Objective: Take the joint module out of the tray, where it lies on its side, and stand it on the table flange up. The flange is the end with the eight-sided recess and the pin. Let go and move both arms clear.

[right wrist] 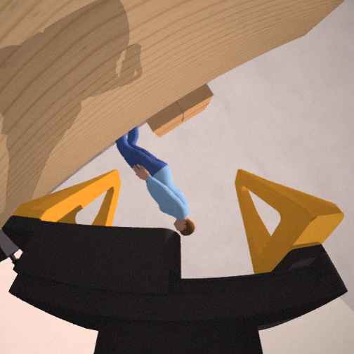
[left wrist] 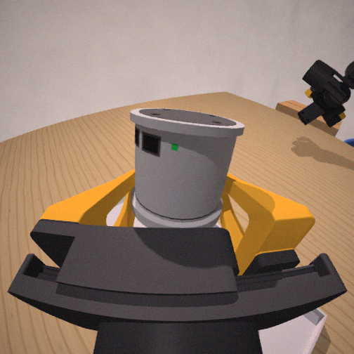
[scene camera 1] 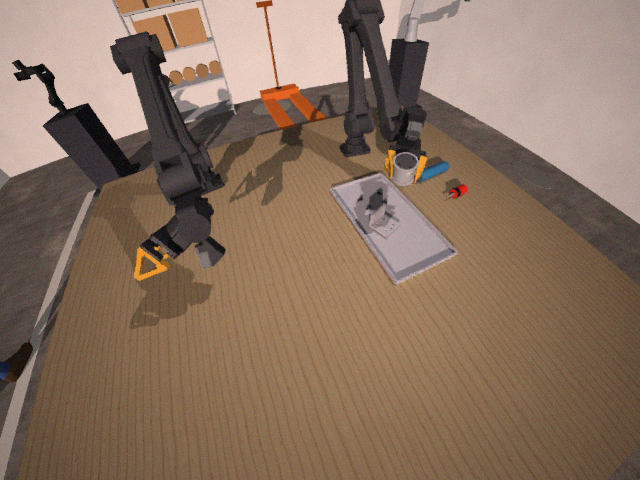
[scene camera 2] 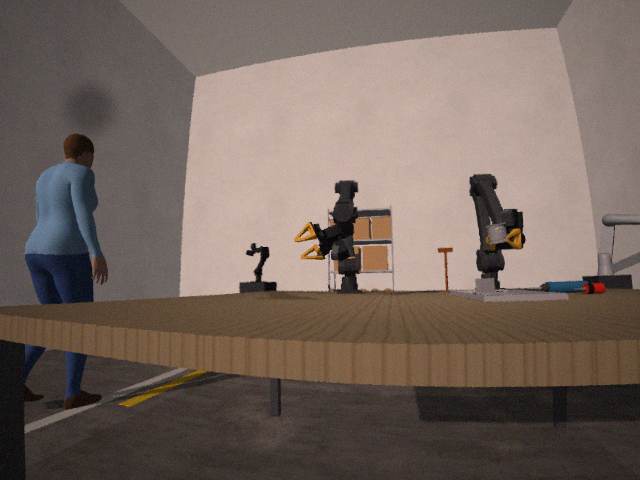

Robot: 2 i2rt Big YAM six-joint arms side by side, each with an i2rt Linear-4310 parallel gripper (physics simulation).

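Frame: origin at the left arm's base, x ahead, y right, z down, level; metres.
Seen in the pictures: left gripper, fingertip midpoint: (scene camera 1: pixel 402 180) (scene camera 2: pixel 496 239); right gripper, fingertip midpoint: (scene camera 1: pixel 145 269) (scene camera 2: pixel 297 249); left arm's base, link origin: (scene camera 1: pixel 354 150); right arm's base, link origin: (scene camera 1: pixel 209 186) (scene camera 2: pixel 349 293).
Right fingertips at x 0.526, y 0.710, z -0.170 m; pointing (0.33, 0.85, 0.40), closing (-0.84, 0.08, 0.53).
Offsets run from my right fingertips to a thing's top centre. "pt": to the spot under its first point.
The grey joint module {dz -0.072, dx -0.085, dy -0.662 m} (scene camera 1: pixel 405 170) (scene camera 2: pixel 496 233) (left wrist: pixel 181 170) is held in the air, nearly upright, beyond the tray's far edge. My left gripper (scene camera 1: pixel 405 174) (scene camera 2: pixel 499 240) (left wrist: pixel 177 175) is shut on its sides. A dark round face with small holes shows at its upper end; its lower end is hidden, and I see no eight-sided recess or pin. The tray {dz +0.154, dx -0.098, dy -0.655 m} (scene camera 1: pixel 423 245) (scene camera 2: pixel 537 296) (left wrist: pixel 292 337) lies on the table with the module's and gripper's shadow across it. My right gripper (scene camera 1: pixel 151 264) (scene camera 2: pixel 299 249) (right wrist: pixel 177 175) is open and empty, raised above the table at the picture's left.
A light grey bracket (scene camera 1: pixel 384 222) (scene camera 2: pixel 484 285) stands in the tray. A blue cylinder {pt dz +0.133, dx -0.249, dy -0.934 m} (scene camera 1: pixel 435 169) (scene camera 2: pixel 563 286) and a red screwdriver {dz +0.136, dx -0.127, dy -0.945 m} (scene camera 1: pixel 459 191) (scene camera 2: pixel 594 288) lie beyond the tray at the right. A person (scene camera 2: pixel 64 217) (right wrist: pixel 167 190) stands beyond the table.
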